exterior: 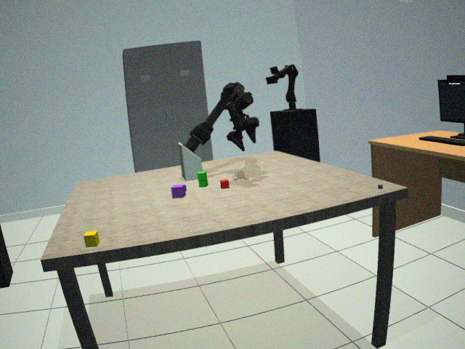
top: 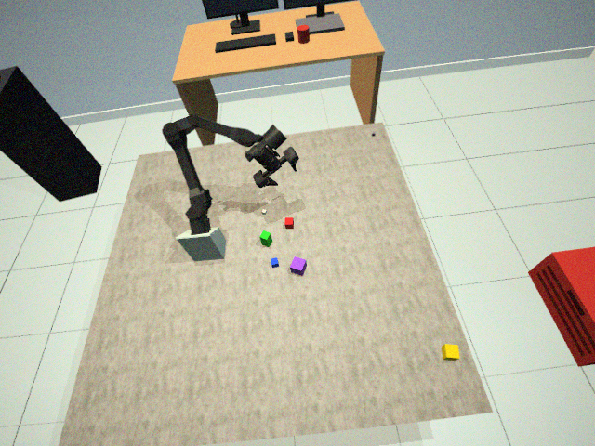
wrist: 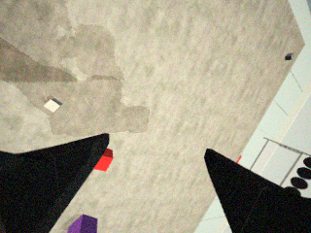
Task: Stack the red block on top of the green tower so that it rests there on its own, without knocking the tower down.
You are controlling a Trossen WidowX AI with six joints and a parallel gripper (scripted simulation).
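The red block is 3 cm behind my gripper tip, 12 cm to the right of it and 14 cm below it. Also, from my gripper tip: tiny white cube (12 cm behind, 2 cm to the right, 15 cm below); then small blue block (12 cm behind, 28 cm to the right, 15 cm below); then purple block (4 cm behind, 32 cm to the right, 14 cm below).
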